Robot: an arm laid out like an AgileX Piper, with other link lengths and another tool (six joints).
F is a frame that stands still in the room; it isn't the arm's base.
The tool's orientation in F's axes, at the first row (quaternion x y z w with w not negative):
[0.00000, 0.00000, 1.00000, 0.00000]
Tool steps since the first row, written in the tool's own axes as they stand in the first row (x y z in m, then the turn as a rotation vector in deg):
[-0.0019, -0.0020, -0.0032, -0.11, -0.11, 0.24]
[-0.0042, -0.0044, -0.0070, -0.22, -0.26, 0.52]
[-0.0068, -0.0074, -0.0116, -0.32, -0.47, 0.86]
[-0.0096, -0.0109, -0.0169, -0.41, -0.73, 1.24]
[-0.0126, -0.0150, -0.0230, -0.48, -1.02, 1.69]
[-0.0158, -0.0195, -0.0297, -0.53, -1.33, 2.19]
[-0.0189, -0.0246, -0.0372, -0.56, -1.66, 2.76]
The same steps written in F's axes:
[0.0019, 0.0020, -0.0032, 0.11, 0.11, 0.24]
[0.0042, 0.0044, -0.0070, 0.22, 0.26, 0.52]
[0.0068, 0.0074, -0.0116, 0.32, 0.47, 0.86]
[0.0096, 0.0109, -0.0169, 0.41, 0.73, 1.24]
[0.0126, 0.0150, -0.0230, 0.48, 1.02, 1.69]
[0.0158, 0.0195, -0.0297, 0.53, 1.33, 2.19]
[0.0189, 0.0246, -0.0372, 0.56, 1.66, 2.76]

